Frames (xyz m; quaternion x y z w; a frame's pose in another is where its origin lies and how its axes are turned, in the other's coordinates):
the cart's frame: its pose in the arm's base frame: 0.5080 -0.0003 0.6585 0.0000 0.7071 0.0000 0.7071
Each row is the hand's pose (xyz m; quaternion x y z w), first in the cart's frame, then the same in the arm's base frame.
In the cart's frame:
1: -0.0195 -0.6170 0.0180 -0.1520 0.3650 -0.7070 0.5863
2: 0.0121 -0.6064 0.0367 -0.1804 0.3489 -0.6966 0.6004
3: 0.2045 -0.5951 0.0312 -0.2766 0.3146 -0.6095 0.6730
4: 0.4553 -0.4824 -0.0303 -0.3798 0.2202 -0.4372 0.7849
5: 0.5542 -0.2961 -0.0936 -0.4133 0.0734 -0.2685 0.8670
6: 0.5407 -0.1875 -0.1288 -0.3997 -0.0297 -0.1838 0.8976
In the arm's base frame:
1: 0.5260 -0.6173 0.6780 -0.6074 0.6727 -0.3925 0.1565
2: 0.5447 -0.6067 0.6464 -0.6201 0.6713 -0.3650 0.1778
3: 0.5392 -0.5954 0.4540 -0.6266 0.6984 -0.2354 0.2534
4: 0.4777 -0.4827 0.2032 -0.5777 0.7107 -0.0406 0.3993
5: 0.4144 -0.2964 0.1043 -0.4821 0.6650 0.1024 0.5612
6: 0.3792 -0.1878 0.1178 -0.4126 0.6137 0.1527 0.6557

